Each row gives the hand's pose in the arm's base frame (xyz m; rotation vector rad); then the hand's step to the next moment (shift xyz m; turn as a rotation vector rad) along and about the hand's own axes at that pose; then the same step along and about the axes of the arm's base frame.
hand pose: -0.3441 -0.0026 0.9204 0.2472 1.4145 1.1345
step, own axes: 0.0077 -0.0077 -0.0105 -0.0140 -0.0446 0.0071
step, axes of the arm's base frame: -0.0071 -0.0031 -0.0130 0.0302 -0.0289 -0.0221
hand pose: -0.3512 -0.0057 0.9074 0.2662 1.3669 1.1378
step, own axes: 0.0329 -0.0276 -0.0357 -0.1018 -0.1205 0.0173
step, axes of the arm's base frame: -0.0239 -0.0044 -0.0503 0.0927 -0.1272 -0.0201
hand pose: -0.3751 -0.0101 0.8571 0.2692 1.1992 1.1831
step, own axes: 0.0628 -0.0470 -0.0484 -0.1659 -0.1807 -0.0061
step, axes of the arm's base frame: -0.0200 0.0118 -0.0892 0.1141 -0.2143 -0.0358
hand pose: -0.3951 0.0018 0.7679 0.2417 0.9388 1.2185
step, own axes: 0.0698 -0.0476 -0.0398 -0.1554 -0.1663 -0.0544
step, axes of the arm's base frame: 0.0067 0.0310 -0.0878 0.0696 -0.2147 -0.0617
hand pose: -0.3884 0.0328 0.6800 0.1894 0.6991 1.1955
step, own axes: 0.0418 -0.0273 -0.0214 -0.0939 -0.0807 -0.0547
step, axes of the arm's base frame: 0.0167 0.0225 -0.0465 0.0137 -0.1271 -0.0446
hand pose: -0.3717 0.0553 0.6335 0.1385 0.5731 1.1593
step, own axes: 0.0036 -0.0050 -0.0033 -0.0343 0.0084 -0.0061
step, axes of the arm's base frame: 0.0035 0.0006 -0.0060 -0.0194 -0.0283 0.0103
